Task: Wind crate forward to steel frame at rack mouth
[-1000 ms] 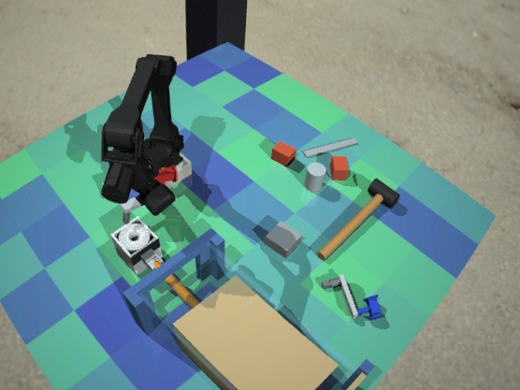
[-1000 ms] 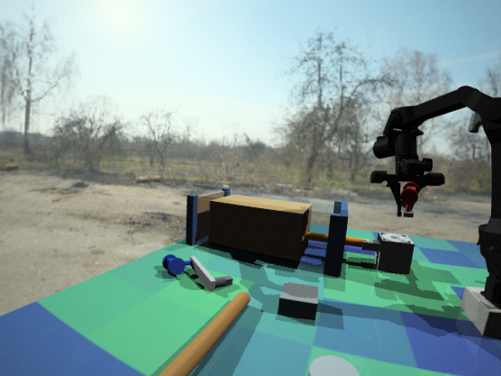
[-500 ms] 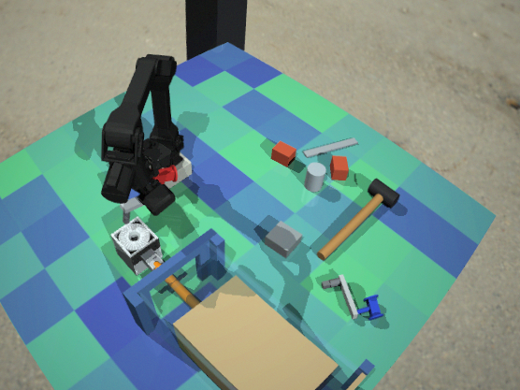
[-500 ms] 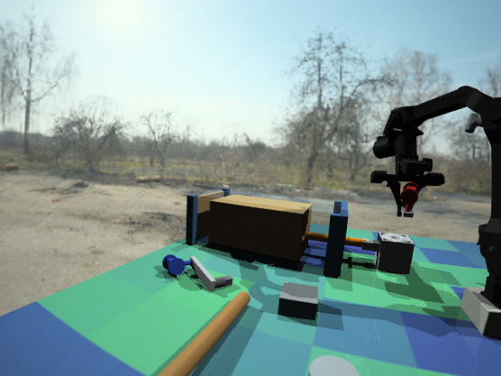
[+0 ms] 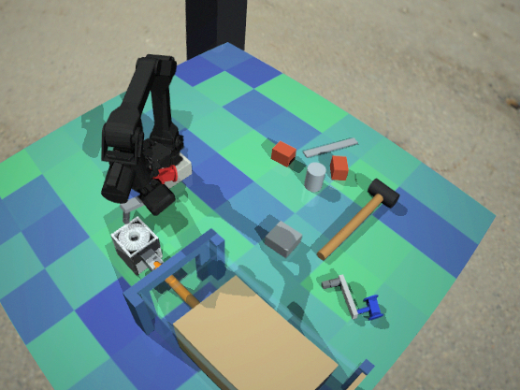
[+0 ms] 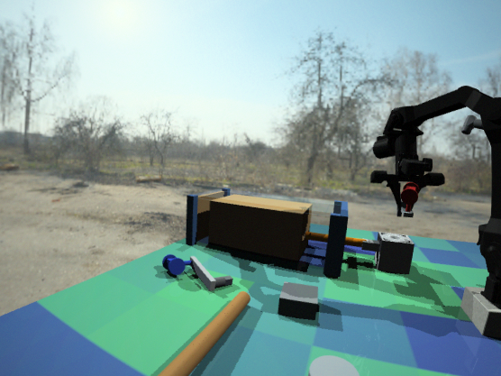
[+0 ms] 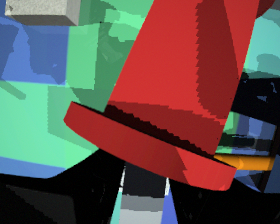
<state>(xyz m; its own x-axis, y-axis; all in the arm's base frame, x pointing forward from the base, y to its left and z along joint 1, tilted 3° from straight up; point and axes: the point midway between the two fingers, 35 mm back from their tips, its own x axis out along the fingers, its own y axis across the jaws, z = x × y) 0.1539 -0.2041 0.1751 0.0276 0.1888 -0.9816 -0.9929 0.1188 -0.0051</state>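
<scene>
My gripper tip is 20 mm below the red-knobbed crank. Also, from my gripper tip: grey winch 20 mm behind, 70 mm to the right, 150 mm below; then red knob 10 mm ahead, 40 mm to the left, 40 mm above; then blue frame 150 mm ahead, 80 mm to the right, 80 mm below.
</scene>
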